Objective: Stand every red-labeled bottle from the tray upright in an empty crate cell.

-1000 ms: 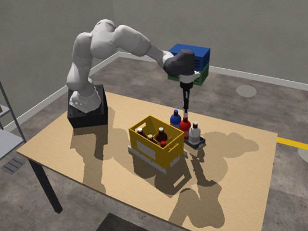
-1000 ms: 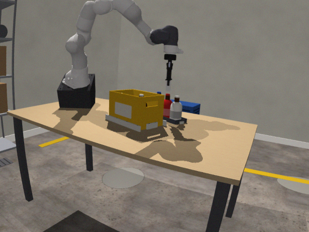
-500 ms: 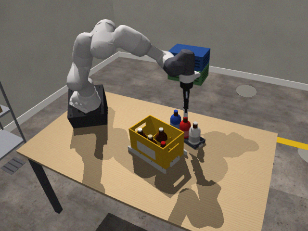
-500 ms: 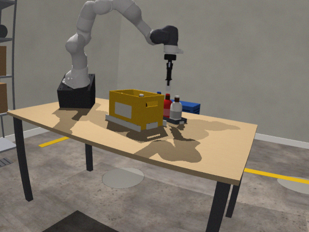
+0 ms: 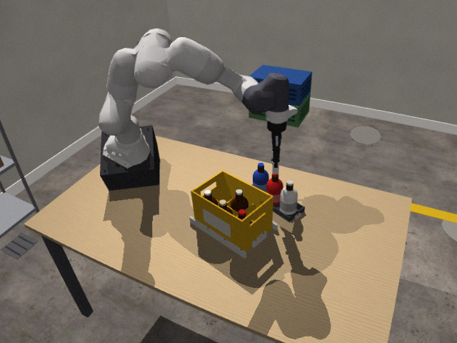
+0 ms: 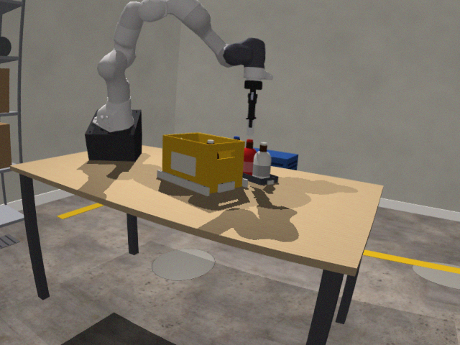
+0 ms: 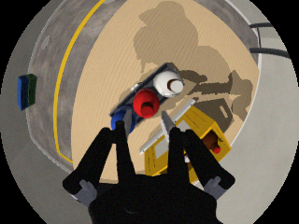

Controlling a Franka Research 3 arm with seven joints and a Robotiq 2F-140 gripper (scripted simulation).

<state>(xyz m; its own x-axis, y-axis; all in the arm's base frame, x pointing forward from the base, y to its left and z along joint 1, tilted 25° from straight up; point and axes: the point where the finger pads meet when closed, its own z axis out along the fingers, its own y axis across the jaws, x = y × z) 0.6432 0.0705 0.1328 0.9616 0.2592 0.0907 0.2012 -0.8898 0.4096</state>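
Right now my hand is 13 cm above the red-labeled bottle. From my hand the other things lie so: blue-labeled bottle 13 cm below, 7 cm behind, 5 cm to the left; then white-labeled bottle 13 cm below, 7 cm ahead, 5 cm to the right; then yellow crate 19 cm to the right, 14 cm behind, 13 cm below.
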